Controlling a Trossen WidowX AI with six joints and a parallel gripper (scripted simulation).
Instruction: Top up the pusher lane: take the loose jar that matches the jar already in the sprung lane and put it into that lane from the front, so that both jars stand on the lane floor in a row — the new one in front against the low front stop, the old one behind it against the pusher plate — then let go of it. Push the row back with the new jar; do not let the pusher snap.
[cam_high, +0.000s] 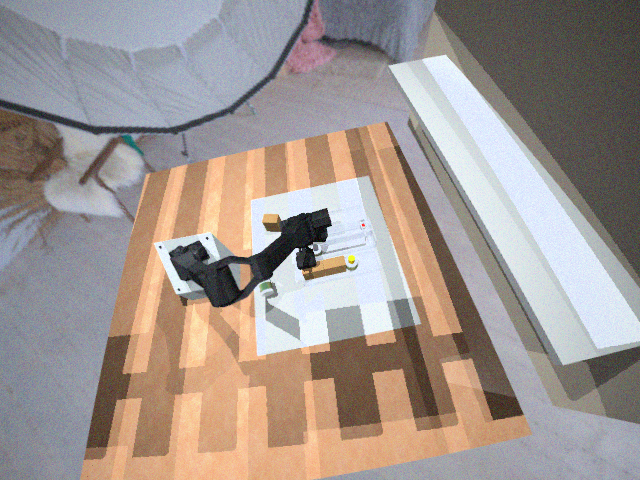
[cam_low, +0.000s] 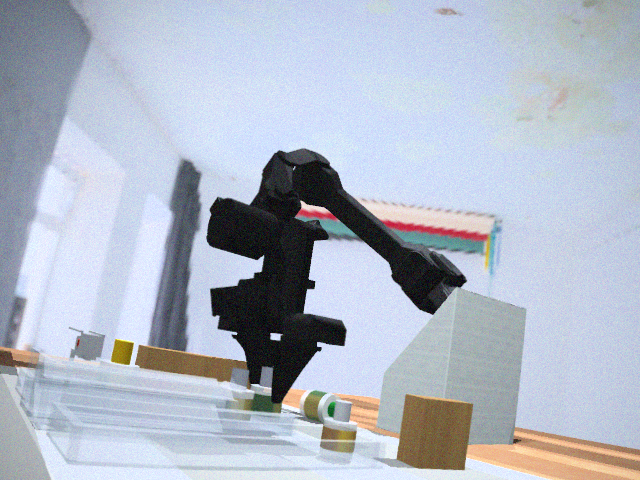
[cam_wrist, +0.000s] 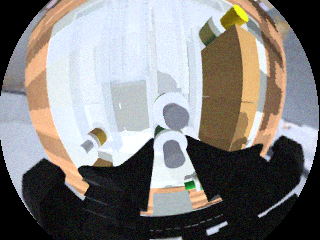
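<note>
The clear pusher lane lies 14 cm ahead of my gripper tip, 1 cm to the left of it and 2 cm below it.
</note>
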